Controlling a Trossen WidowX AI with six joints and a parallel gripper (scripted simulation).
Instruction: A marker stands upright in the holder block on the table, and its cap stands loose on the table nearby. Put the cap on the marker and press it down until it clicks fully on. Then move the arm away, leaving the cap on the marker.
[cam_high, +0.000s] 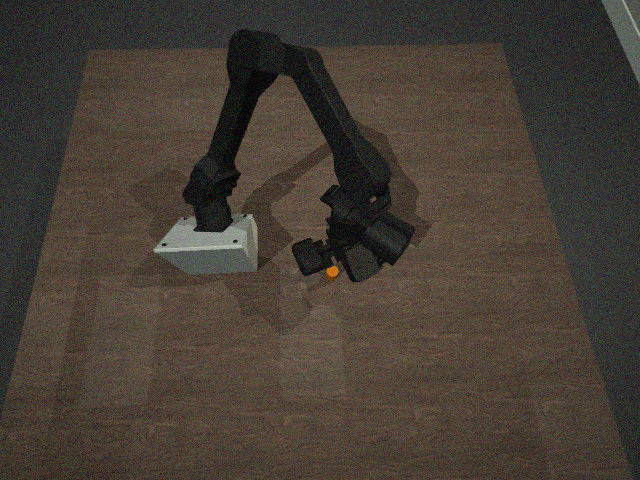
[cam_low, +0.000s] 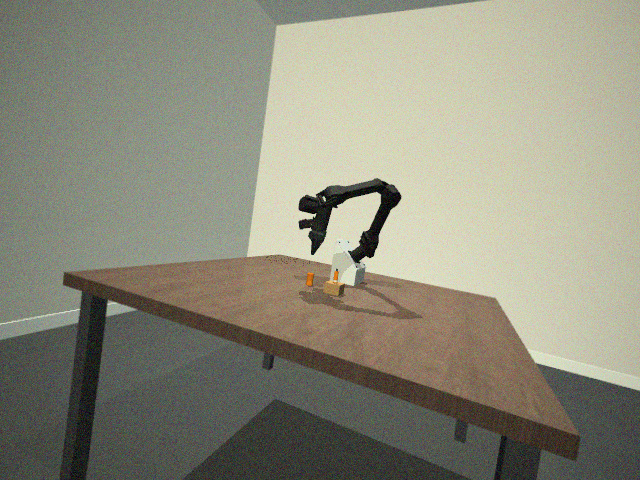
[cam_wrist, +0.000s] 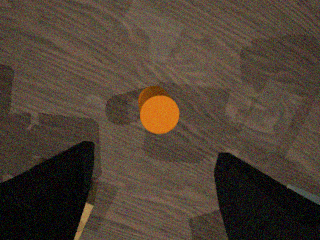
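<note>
Now: the orange cap 10 mm behind my gripper tip and 110 mm below it. The rest, counted from my gripper tip: holder block (20 mm ahead, 130 mm to the left, 110 mm below).
</note>
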